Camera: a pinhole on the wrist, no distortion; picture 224 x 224 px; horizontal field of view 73.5 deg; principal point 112.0 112.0 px. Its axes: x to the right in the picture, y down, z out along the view. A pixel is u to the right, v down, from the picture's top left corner.
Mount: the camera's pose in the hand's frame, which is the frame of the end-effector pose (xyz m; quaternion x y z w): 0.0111 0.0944 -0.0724 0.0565 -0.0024 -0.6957 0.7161
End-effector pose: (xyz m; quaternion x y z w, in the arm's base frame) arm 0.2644 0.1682 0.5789 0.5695 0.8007 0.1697 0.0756
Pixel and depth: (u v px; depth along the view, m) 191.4 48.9 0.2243
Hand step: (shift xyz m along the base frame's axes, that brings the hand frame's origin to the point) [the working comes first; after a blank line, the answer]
In the camera's frame: 0.1187 -0.0944 0.2243

0.0363 -0.0795 -0.1471
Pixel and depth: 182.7 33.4 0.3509
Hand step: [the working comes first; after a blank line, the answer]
In the camera's frame: 0.1654 -0.1839 0.3509

0.0538 -0.1674 -0.2820
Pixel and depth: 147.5 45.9 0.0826
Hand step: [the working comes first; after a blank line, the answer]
In the camera's frame: 0.0196 -0.0364 0.0826

0.0722 -0.0086 0.0171
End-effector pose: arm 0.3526 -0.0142 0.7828 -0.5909 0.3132 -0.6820 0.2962
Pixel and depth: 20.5 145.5 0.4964
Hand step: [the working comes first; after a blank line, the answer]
In the camera's frame: -0.3028 0.1109 0.4964

0.4523 -0.3166 -0.1883
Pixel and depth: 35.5 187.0 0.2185
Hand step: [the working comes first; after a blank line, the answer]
In the camera's frame: -0.1114 0.1093 0.2185

0.1549 -0.2089 -0.0705
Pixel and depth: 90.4 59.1 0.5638
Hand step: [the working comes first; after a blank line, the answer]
In the camera's frame: -0.0812 -0.1989 0.5638

0.5071 0.0663 -0.1942
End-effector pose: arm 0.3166 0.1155 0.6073 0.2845 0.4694 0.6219 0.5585
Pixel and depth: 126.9 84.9 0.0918
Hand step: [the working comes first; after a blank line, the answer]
In the camera's frame: 0.0091 -0.0166 0.0918

-0.0158 -0.0027 0.0789
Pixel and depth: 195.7 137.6 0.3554
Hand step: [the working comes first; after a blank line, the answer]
In the camera's frame: 0.1983 0.0607 0.3554

0.2828 0.1106 -0.0172
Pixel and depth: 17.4 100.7 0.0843
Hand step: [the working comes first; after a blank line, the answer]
In the camera's frame: -0.0532 -0.0064 0.0843

-0.0463 0.0093 0.1334
